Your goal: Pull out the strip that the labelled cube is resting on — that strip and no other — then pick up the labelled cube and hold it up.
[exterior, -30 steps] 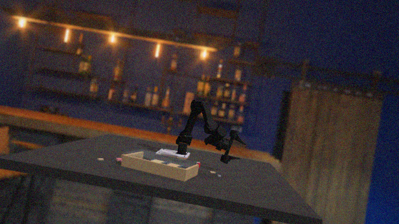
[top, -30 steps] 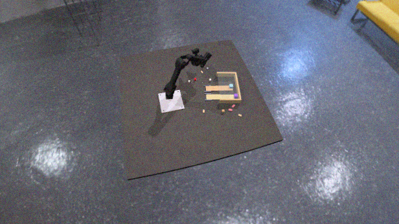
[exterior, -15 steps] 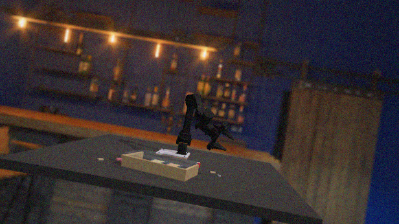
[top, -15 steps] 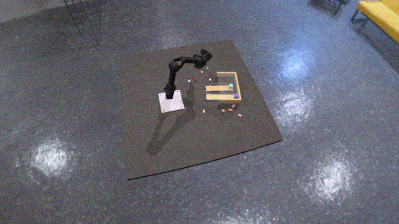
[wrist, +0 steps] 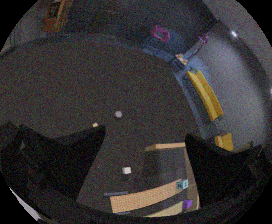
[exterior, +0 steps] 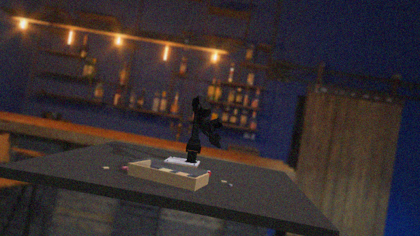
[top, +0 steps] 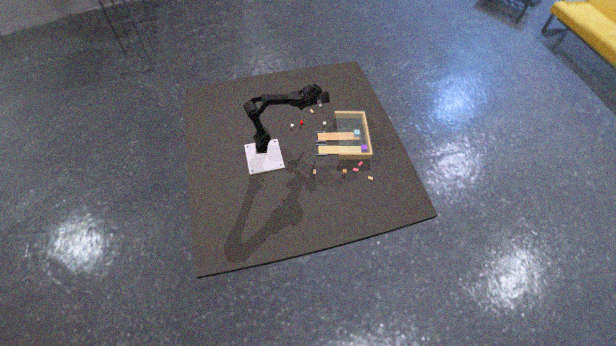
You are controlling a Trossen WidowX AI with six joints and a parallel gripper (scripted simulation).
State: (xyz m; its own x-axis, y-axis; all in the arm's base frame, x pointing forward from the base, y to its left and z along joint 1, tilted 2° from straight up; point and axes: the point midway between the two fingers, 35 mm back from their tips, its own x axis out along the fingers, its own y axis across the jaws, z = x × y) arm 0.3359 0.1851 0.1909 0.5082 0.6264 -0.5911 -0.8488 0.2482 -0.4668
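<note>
My gripper tip is now 17 cm above the red piece, 10 cm past it and 3 cm to the left of it.
</note>
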